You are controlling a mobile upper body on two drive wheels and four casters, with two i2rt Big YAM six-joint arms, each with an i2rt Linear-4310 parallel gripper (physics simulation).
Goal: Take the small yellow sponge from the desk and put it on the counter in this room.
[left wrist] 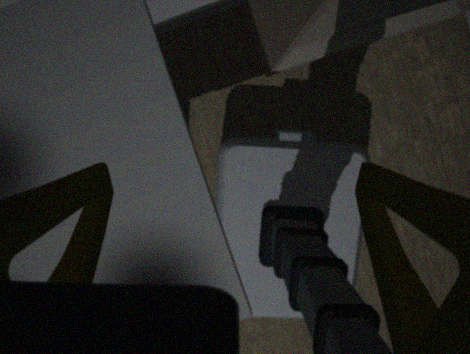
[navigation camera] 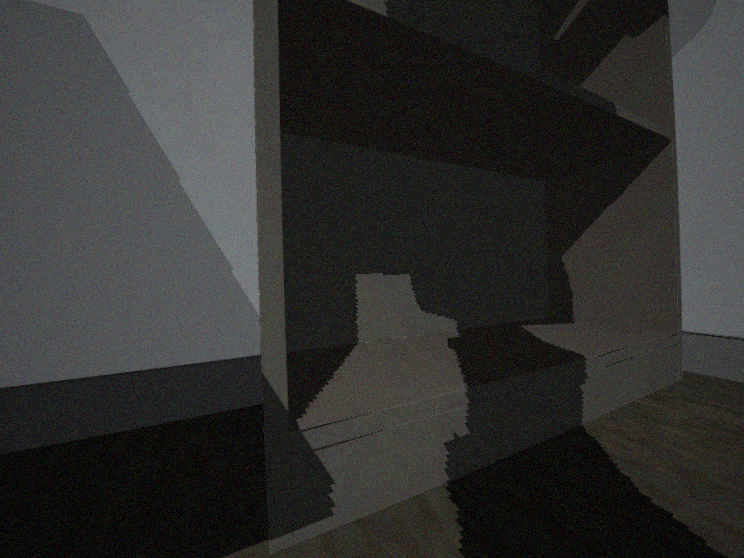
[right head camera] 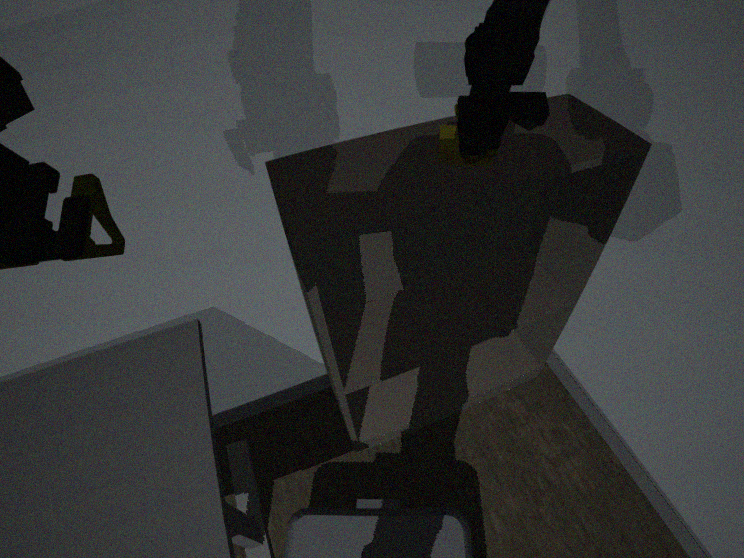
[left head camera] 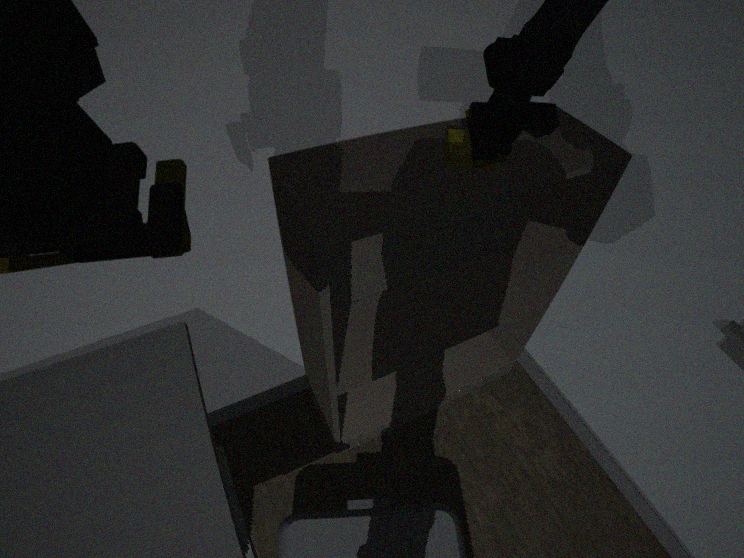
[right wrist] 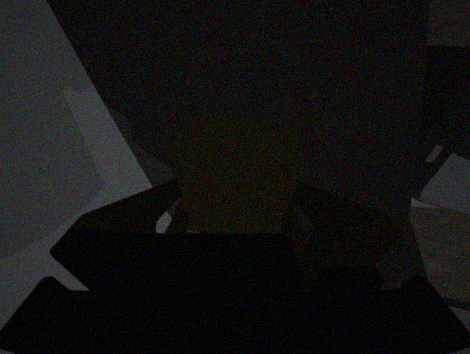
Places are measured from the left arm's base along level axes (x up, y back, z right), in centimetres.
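Where they show: left gripper, fingertip midpoint: [left wrist: 234,176] [right head camera: 79,252] [left head camera: 132,249]; right gripper, fingertip midpoint: [right head camera: 468,148] [left head camera: 474,153] [right wrist: 234,177].
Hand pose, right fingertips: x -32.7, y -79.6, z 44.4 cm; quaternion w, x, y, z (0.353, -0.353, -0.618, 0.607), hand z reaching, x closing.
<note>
Each offset is from my right fingertips to the top centre of the thing. "spot": to the spot under its first point. Level surfaces: height alone.
The small yellow sponge {dx +4.2, dy +0.5, dz -1.0 cm} [left head camera: 456,138] [right head camera: 447,132] [right wrist: 237,155] is held in my right gripper [left head camera: 474,153] [right head camera: 465,150] [right wrist: 234,177], which is shut on it. In both head views they appear over the far part of a brown unit, upper right of the middle; the height above it cannot be judged. My left gripper [left wrist: 234,176] is open with its fingers wide apart, at the left of the head views. Whether the pale flat surface {dx -36.2 cm} [left head camera: 108,432] [right head camera: 102,444] [left wrist: 100,75] at the left is the desk or the counter I cannot tell.
The brown unit {spot: dx -48.7, dy -13.9, dz +37.6 cm} [left head camera: 540,264] [right head camera: 564,264] has open shelves in the navigation view, where its side post {spot: dx -76.9, dy +23.2, dz -30.4 cm} [navigation camera: 270,180] shows. Grey walls [left head camera: 673,288] [navigation camera: 715,240] stand beside it. My white and black base [left head camera: 324,534] [left wrist: 250,185] is near. Dark shadows cover the unit.
</note>
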